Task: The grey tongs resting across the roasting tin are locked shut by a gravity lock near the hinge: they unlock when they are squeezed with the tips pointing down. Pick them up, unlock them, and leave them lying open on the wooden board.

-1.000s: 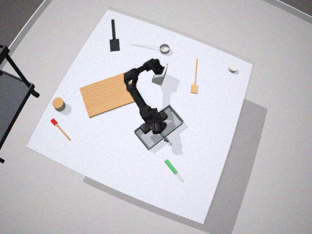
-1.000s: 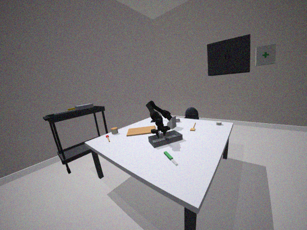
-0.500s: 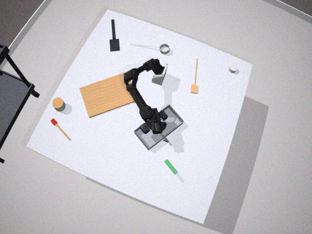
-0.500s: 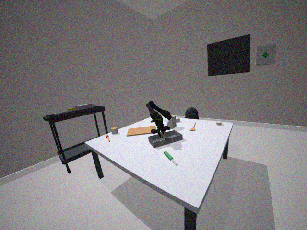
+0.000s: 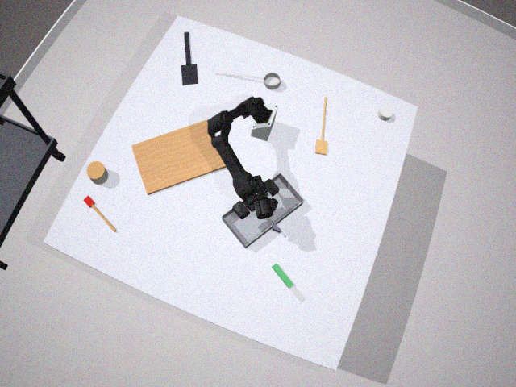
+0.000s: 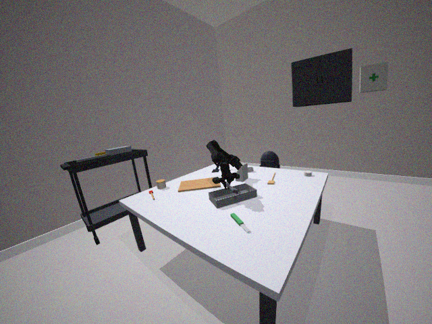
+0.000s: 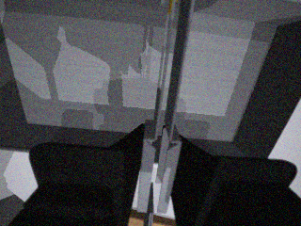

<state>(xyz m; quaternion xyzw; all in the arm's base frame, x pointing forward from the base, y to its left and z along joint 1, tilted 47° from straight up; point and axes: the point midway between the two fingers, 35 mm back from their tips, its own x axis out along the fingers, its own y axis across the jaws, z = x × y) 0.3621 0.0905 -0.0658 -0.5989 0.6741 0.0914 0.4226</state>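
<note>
The roasting tin lies 4 cm to the left of my gripper tip, 4 cm below it and 1 cm behind it. From my gripper tip the other things lie so: wooden board 38 cm to the right, 9 cm behind, 6 cm below; black spatula 58 cm to the right, 56 cm behind, 6 cm below; yellow mark 7 cm to the left, 4 cm ahead, 4 cm above.
</note>
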